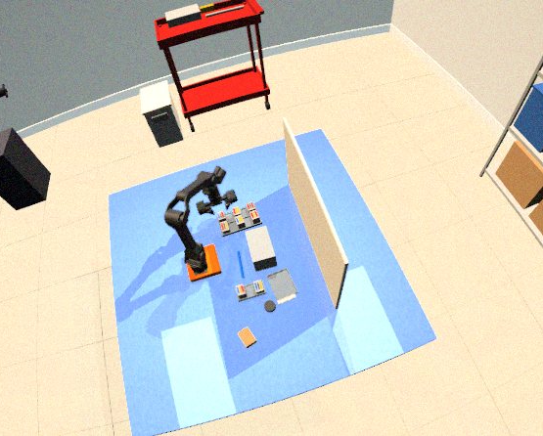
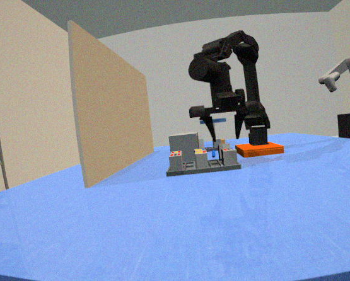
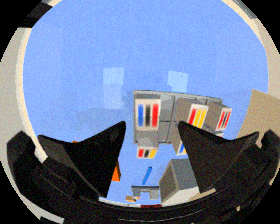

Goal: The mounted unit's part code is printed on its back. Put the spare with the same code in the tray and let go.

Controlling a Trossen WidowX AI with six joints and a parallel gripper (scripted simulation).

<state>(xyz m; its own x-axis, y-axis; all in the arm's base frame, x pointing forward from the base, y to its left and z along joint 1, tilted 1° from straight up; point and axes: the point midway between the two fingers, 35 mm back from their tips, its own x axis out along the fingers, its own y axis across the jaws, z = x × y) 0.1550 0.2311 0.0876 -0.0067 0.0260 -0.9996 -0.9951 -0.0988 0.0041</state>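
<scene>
Now: the grey spare 40 mm below my gripper tip. From my gripper tip the other things lie so: rack 400 mm to the right, 70 mm below, 40 mm ahead; then grey mounted unit 230 mm to the right, 140 mm ahead, 30 mm below; then blue stick 260 mm to the right, 70 mm below, 30 mm ahead.
</scene>
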